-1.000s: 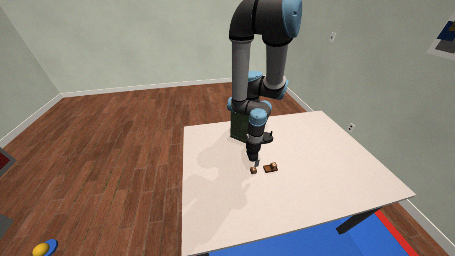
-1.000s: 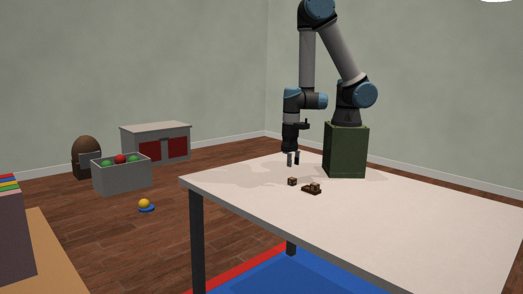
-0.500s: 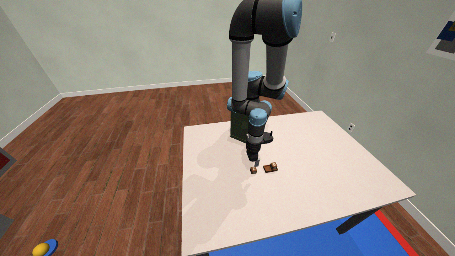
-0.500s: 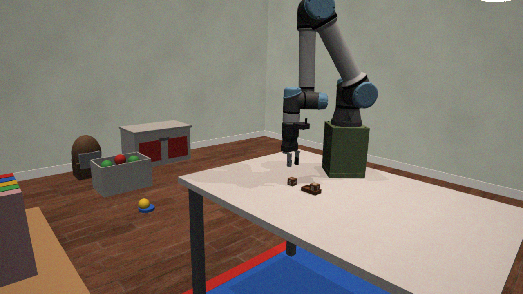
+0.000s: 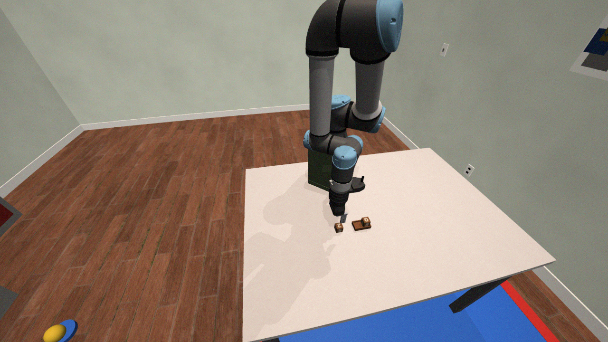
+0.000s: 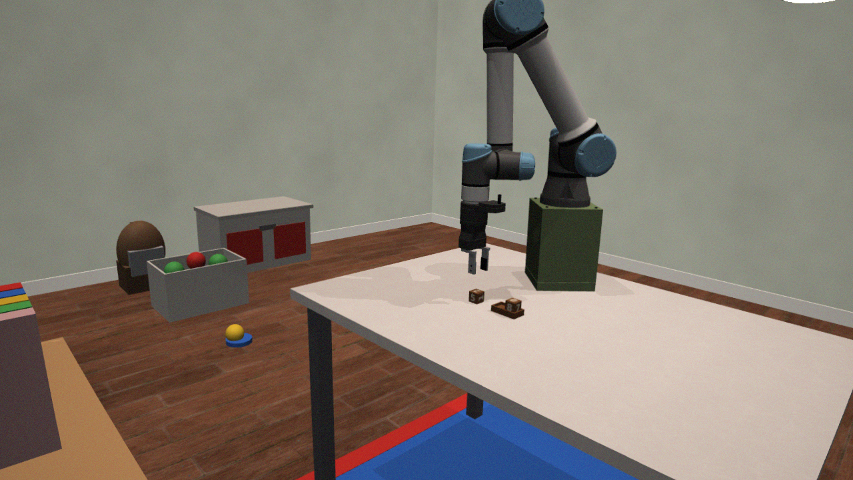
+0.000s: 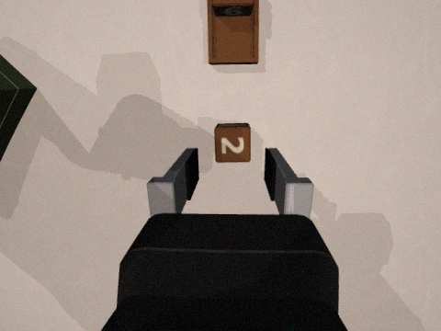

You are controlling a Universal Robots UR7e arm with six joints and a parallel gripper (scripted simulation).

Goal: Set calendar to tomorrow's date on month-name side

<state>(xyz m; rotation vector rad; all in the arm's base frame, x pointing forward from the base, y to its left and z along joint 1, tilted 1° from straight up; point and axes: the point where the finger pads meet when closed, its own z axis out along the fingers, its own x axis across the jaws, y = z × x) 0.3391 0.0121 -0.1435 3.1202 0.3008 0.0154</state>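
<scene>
The brown cube is 90 mm below my hand.
</scene>
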